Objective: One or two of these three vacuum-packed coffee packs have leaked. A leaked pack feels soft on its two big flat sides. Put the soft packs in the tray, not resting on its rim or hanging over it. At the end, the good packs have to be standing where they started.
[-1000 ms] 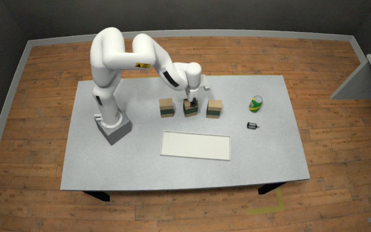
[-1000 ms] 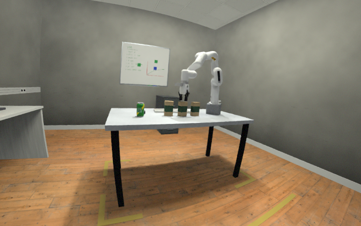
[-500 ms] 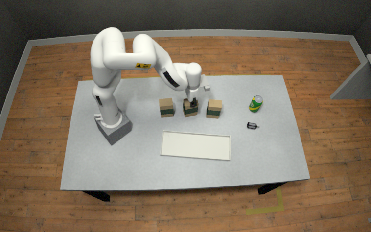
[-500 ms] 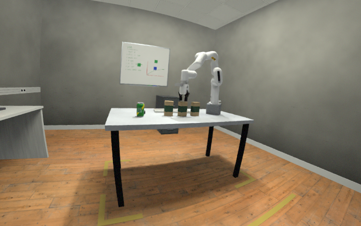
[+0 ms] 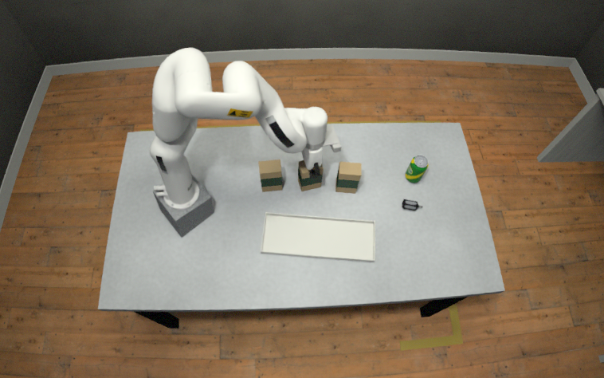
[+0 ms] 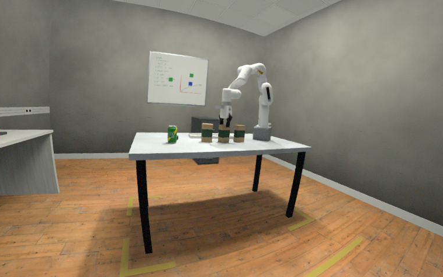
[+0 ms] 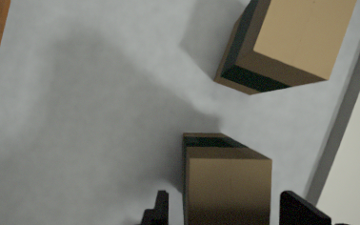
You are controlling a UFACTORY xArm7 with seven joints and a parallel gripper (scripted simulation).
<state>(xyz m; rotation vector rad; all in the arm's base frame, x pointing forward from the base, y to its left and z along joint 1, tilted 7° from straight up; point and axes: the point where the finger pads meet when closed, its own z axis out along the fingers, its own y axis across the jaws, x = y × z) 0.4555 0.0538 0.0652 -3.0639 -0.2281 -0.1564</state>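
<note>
Right now my hand is 1 cm short of the white tray, 22 cm to the left of it and 13 cm above it. Also, from my hand: green soda can: 41 cm ahead, 1 cm to the right, 8 cm below.
</note>
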